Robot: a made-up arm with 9 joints. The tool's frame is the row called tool. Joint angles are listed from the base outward. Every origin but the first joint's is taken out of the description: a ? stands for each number. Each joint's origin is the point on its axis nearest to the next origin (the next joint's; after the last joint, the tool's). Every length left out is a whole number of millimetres.
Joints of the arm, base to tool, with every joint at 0 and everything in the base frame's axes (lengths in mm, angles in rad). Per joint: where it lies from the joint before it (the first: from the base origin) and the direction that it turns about. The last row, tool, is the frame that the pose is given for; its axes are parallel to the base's.
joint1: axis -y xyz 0 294 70
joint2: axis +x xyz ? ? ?
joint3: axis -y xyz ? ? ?
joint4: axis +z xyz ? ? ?
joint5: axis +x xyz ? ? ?
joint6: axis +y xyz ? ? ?
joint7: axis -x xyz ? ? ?
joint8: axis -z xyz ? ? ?
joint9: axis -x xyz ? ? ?
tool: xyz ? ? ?
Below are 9 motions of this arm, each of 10 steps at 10 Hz.
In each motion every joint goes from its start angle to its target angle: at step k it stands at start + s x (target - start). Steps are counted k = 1, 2, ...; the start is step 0. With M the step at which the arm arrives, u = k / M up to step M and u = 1 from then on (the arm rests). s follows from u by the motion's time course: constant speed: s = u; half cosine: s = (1 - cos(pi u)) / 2; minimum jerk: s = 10 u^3 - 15 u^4 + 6 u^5.
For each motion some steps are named. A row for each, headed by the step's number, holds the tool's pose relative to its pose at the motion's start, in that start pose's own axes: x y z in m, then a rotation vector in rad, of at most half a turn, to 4 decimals.
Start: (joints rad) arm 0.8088 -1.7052 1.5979 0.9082 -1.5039 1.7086 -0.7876 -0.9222 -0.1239
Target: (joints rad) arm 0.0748 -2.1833 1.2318 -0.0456 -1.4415 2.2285 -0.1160 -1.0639 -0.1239
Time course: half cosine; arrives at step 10
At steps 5, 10:
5: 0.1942 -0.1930 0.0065 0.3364 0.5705 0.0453
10: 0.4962 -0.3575 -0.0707 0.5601 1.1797 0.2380

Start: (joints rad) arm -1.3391 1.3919 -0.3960 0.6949 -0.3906 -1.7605 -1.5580 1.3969 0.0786
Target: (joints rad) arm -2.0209 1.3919 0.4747 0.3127 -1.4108 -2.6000 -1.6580 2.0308 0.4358
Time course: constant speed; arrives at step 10
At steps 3, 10:
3: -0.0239 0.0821 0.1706 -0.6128 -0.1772 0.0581
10: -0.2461 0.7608 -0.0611 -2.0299 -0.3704 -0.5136

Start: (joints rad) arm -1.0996 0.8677 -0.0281 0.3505 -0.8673 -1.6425 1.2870 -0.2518 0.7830
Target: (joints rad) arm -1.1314 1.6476 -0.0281 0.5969 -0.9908 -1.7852 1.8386 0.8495 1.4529
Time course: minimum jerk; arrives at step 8
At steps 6, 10:
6: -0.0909 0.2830 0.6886 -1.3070 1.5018 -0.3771
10: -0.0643 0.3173 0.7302 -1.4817 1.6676 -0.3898

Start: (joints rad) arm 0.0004 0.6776 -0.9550 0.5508 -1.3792 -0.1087 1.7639 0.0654 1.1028
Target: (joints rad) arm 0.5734 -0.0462 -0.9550 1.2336 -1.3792 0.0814 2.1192 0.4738 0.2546
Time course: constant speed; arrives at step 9
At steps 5, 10:
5: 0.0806 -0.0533 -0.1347 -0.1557 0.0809 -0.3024
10: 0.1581 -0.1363 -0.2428 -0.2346 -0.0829 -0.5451

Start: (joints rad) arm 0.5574 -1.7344 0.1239 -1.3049 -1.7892 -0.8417 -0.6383 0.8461 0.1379
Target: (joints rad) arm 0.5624 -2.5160 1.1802 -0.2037 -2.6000 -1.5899 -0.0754 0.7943 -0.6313
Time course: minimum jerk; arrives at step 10
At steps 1, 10:
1: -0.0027 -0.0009 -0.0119 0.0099 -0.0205 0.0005
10: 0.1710 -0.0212 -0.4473 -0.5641 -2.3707 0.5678

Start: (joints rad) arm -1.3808 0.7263 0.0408 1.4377 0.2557 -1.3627 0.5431 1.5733 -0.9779
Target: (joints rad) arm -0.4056 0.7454 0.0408 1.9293 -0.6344 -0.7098 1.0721 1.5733 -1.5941
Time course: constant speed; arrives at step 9
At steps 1, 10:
1: 0.1539 -0.0484 -0.0120 0.1074 0.1958 0.0973
10: 0.4696 0.0026 -0.9925 1.7091 1.5479 0.5485

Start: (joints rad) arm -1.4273 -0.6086 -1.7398 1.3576 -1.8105 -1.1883 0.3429 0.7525 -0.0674
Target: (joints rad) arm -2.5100 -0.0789 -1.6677 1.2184 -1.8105 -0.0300 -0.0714 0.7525 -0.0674
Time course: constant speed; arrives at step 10
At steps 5, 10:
5: -0.0987 0.0436 -0.0811 0.2752 0.7249 -0.0419
10: -0.1591 0.1552 -0.1759 0.5882 1.4236 0.0143

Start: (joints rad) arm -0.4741 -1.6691 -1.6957 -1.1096 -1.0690 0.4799 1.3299 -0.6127 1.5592
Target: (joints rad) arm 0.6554 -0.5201 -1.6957 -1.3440 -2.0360 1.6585 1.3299 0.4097 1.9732
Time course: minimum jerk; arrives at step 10
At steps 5, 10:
5: 0.2625 -0.1510 -0.3874 -0.7325 0.2621 0.0120
10: 0.4185 -0.5089 -0.5060 -1.0141 0.7214 -0.0002

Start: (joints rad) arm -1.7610 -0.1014 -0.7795 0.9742 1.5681 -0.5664 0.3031 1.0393 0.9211
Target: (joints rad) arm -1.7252 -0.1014 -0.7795 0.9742 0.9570 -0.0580 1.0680 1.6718 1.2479
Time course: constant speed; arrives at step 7
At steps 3, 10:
3: 0.1275 -0.0090 -0.0031 -0.4799 -0.2184 -0.4233
10: 0.3411 -0.0101 0.0033 -0.8083 -0.5730 -1.1407

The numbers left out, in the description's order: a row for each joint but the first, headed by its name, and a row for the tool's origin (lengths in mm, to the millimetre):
joint2: -12 0 -33
joint3: 0 -71 54
joint4: -184 0 347
joint5: -87 -59 0
joint6: 0 -74 -336
joint7: -246 0 64
joint8: 0 -59 -44
joint9: -234 -169 0
tool: 0 -19 51

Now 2 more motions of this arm.
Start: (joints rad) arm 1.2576 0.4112 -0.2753 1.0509 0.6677 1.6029 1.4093 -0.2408 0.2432
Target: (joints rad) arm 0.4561 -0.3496 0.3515 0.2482 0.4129 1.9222 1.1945 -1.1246 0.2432
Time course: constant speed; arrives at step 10
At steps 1, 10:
1: 0.0113 -0.0331 -0.0317 0.1687 -0.0238 0.0817
10: 0.1743 0.0411 -0.3028 1.4501 -0.6236 0.8765

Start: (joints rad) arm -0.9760 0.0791 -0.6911 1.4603 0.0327 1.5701 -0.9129 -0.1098 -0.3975
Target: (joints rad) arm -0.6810 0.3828 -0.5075 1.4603 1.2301 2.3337 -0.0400 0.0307 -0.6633
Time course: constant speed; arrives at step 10
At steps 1, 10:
1: 0.0236 0.0337 0.0293 -0.0774 0.0901 -0.0455
10: 0.4751 0.4820 -0.0363 -1.1345 0.8575 -0.3634

